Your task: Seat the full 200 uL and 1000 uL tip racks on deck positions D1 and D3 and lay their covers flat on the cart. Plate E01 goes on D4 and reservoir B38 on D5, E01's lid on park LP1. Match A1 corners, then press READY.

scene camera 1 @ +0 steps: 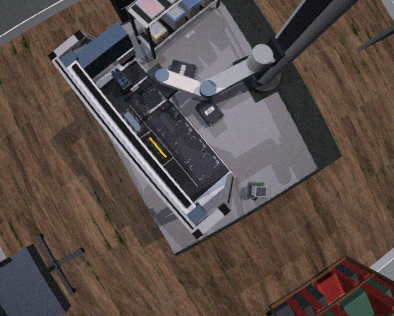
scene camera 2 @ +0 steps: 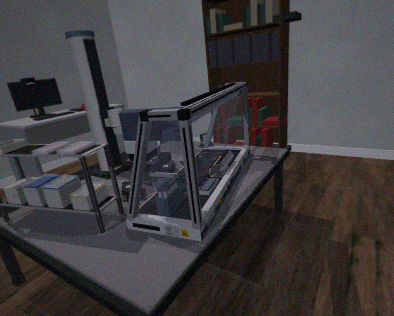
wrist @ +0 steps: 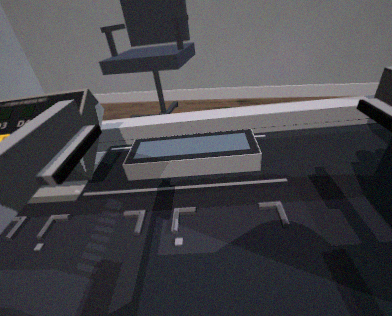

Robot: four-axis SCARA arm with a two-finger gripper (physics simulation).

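Observation:
My gripper [wrist: 223, 101] is open and empty, fingers wide apart above the dark deck [scene camera 1: 200, 162] [wrist: 215, 285]. In scene camera 1 it is hidden under the arm's end. The deck's pale corner brackets lie below it in the wrist view. A flat block with a blue-grey top [scene camera 1: 132, 121] [scene camera 2: 207, 186] [wrist: 192, 145] lies beyond them. The cart [scene camera 1: 154, 46] [scene camera 2: 90, 200] holds a yellow-edged box [scene camera 1: 157, 32] [scene camera 2: 89, 196], a white box [scene camera 2: 61, 192] and a blue-topped box [scene camera 2: 40, 184] below, and pink-topped plates [scene camera 1: 150, 6] [scene camera 2: 76, 148] above. Their labels are unreadable.
A clear-walled frame [scene camera 1: 122, 137] [scene camera 2: 192, 175] surrounds the deck. A status screen [scene camera 1: 158, 147] with a yellow bar stands beside the left finger. Two black pads [scene camera 1: 189, 65] [scene camera 1: 209, 119] lie near the arm. A small grey device [scene camera 1: 258, 190] stands near the table edge.

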